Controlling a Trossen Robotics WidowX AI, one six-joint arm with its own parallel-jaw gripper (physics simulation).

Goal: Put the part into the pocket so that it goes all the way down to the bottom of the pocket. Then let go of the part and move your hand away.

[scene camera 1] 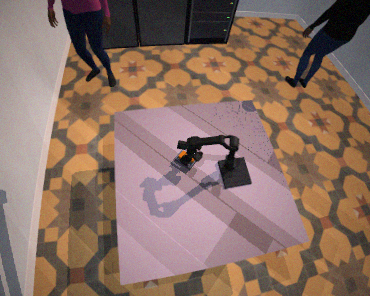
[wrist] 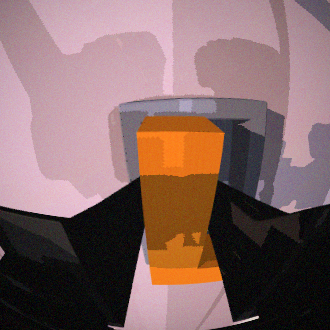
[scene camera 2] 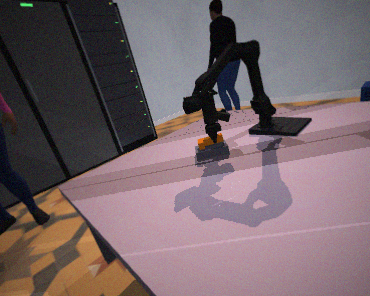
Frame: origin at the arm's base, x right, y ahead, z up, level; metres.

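Where they show: gripper, fingertip midpoint: [scene camera 1: 189,158] [wrist: 173,182] [scene camera 2: 215,141]; arm's base, origin of the base link: [scene camera 1: 228,166] [scene camera 2: 265,125].
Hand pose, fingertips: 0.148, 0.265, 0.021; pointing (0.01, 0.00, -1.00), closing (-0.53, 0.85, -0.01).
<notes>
Things, the pixels of their centre, and the offset from my fingertips, as dx, dy, dz. Level surfaces: height alone.
- orange part, body centre: [wrist: 200,219] [scene camera 2: 210,141] +0.007, +0.022, +0.012
- grey block with the pocket, body centre: [wrist: 193,191] [scene camera 2: 211,149] [scene camera 1: 185,159] +0.011, +0.027, -0.027
- pink table top, its level: dz -0.045
The orange part [scene camera 1: 183,156] [scene camera 2: 203,145] [wrist: 181,155] is between the fingers of my gripper [scene camera 1: 188,158] [scene camera 2: 213,140] [wrist: 173,182], which is shut on it. The grey block with the pocket [scene camera 1: 176,163] [scene camera 2: 212,154] [wrist: 192,105] is directly beneath the part. In scene camera 2, the part stands above the block's rim, very close to it or touching it. In the wrist view, the part covers much of the block, and a dark strip of the pocket shows to its right. The part's underside is hidden, so I cannot tell whether any of it is inside the pocket.
The arm's black base plate [scene camera 1: 235,173] [scene camera 2: 281,126] stands on the pink table top [scene camera 1: 150,250] [scene camera 2: 310,200], to the right of the block in both scene views. Dark cabinets [scene camera 1: 162,22] [scene camera 2: 47,95] and two people stand beyond the table. The arm's shadow falls across the table.
</notes>
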